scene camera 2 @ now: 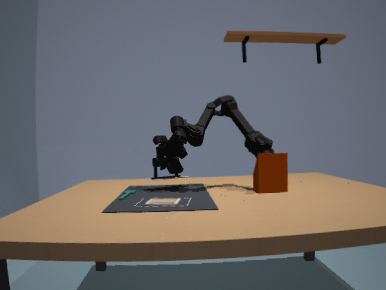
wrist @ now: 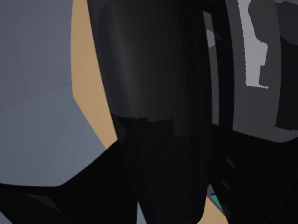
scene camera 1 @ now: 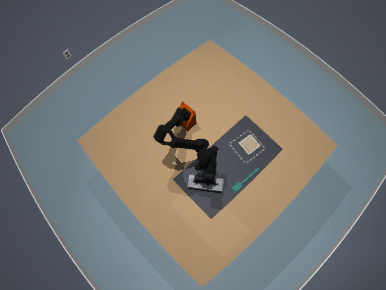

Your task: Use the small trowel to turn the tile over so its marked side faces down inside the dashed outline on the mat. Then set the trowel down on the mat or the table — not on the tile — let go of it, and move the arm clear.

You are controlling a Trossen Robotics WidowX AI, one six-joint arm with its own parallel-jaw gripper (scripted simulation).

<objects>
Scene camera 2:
gripper
dark mat
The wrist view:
gripper
grey plate: held by the gripper
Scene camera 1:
dark mat
</objects>
